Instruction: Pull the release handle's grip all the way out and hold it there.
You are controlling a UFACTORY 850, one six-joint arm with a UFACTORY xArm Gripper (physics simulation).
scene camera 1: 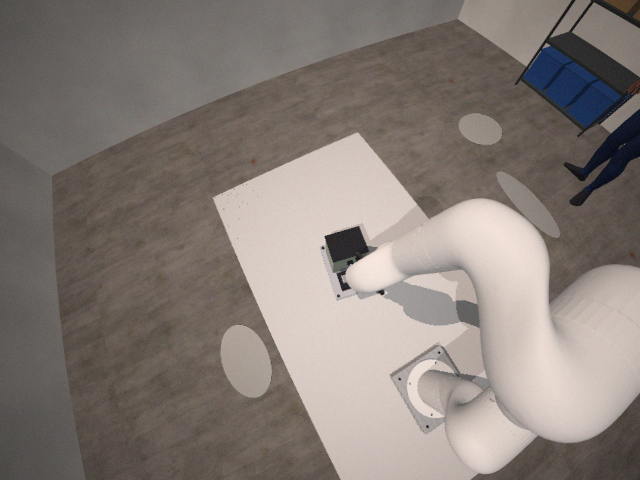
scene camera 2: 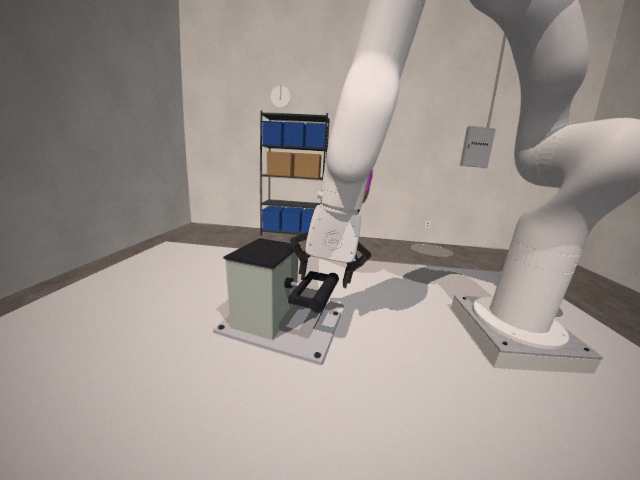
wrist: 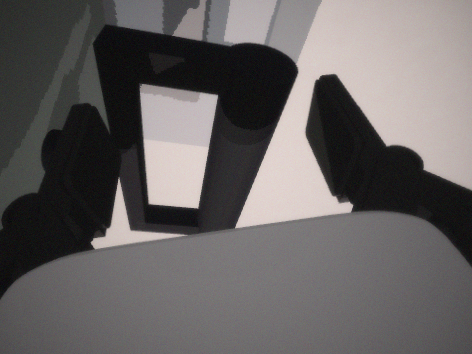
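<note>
The release handle is a black rectangular frame with a thick round grip bar. It stands out on a short stem from a pale green housing with a black top, bolted on a grey plate. My gripper is open and empty, pointing down over the handle. In the wrist view one finger is at the left, beside the frame's housing-side bar, and the other is to the right of the grip bar, with a visible gap to it. In scene camera 1 the arm hides most of the gripper and handle.
The housing stands close beside the left finger. The arm's base plate is on the same white table, to the right in scene camera 2. A shelf rack and a person, mostly hidden in scene camera 2, are beyond the table.
</note>
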